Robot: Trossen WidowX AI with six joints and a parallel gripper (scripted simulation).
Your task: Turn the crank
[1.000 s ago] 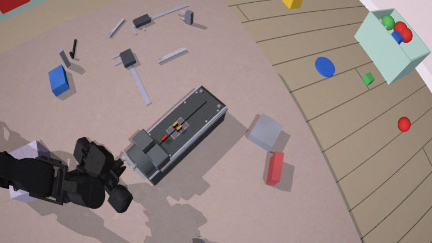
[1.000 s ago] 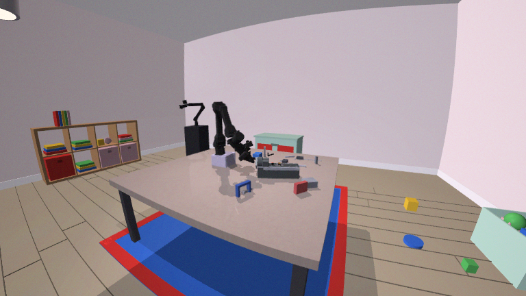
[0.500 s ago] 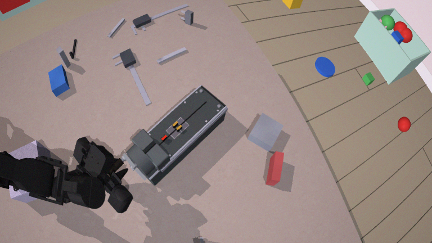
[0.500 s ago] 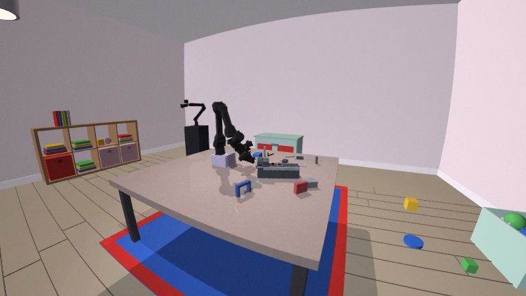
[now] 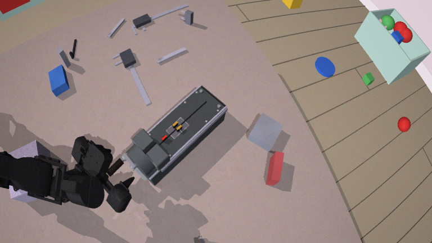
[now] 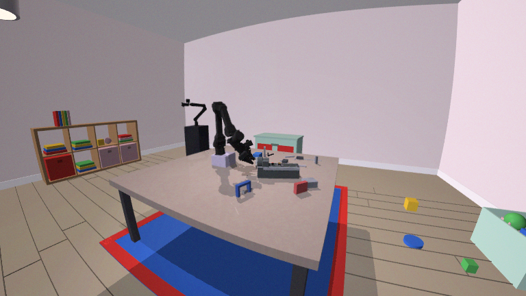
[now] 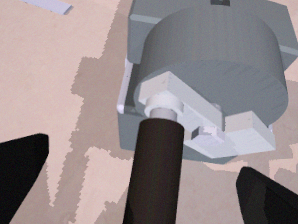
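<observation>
Right now the dark brown crank handle is 2 cm behind my gripper tip, 2 cm above it and 1 cm to the right of it. From my gripper tip the other things lie so: red pointer: 13 cm ahead; then red block: 32 cm ahead, 19 cm to the right, 6 cm below; then grey block: 37 cm ahead, 9 cm to the right, 7 cm below.
</observation>
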